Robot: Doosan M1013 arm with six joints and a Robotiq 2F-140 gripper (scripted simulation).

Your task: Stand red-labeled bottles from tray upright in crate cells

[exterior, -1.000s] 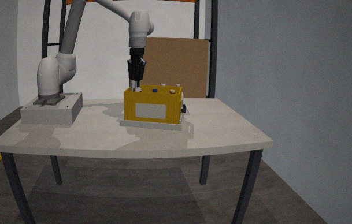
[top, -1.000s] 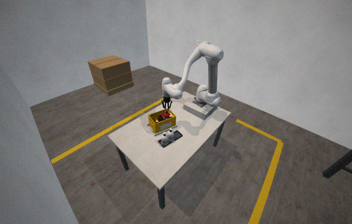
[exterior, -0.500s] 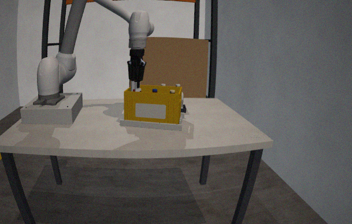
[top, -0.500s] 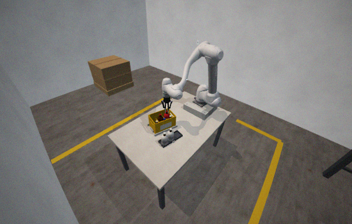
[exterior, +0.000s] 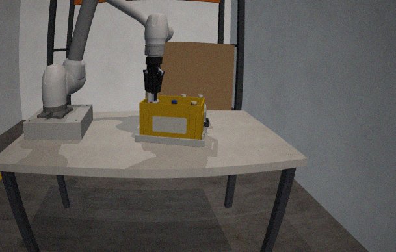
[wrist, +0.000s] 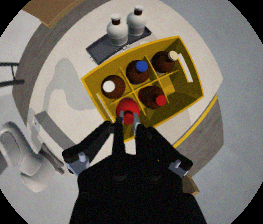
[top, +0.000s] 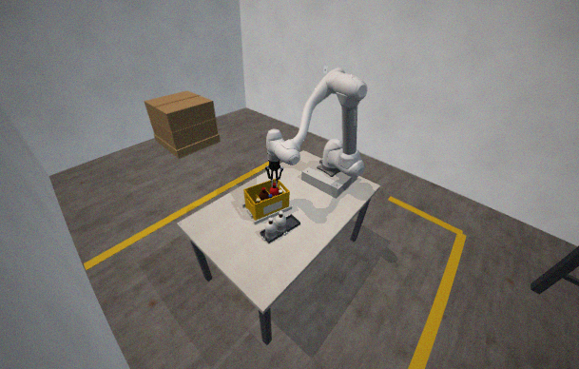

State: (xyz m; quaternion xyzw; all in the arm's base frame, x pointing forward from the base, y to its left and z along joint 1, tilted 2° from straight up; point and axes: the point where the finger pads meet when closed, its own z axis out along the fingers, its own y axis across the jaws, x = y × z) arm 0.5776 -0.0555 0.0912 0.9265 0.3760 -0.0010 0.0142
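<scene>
The red-labeled bottle lies 90 mm below my hand. The rest, counted from my hand: crate (100 mm below, 90 mm ahead, 30 mm to the left).
</scene>
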